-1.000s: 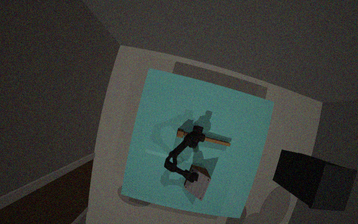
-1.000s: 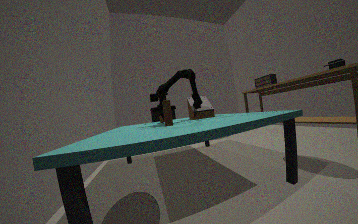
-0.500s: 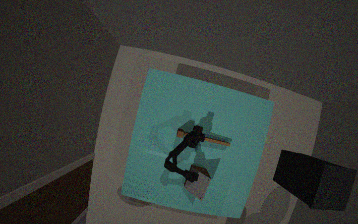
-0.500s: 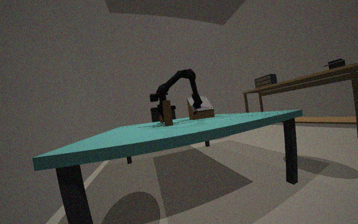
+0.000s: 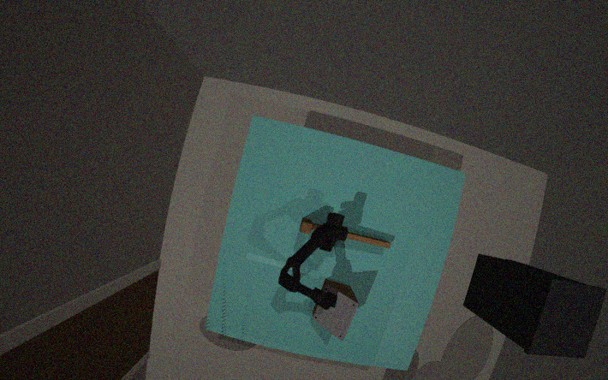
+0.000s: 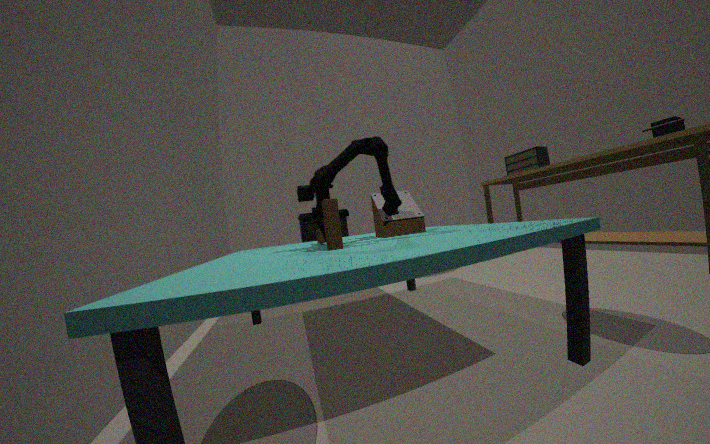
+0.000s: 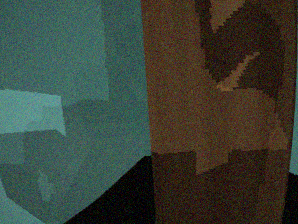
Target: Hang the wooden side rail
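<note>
My gripper tip is now 12 cm to the right of the headboard post and 4 cm below it.
</note>
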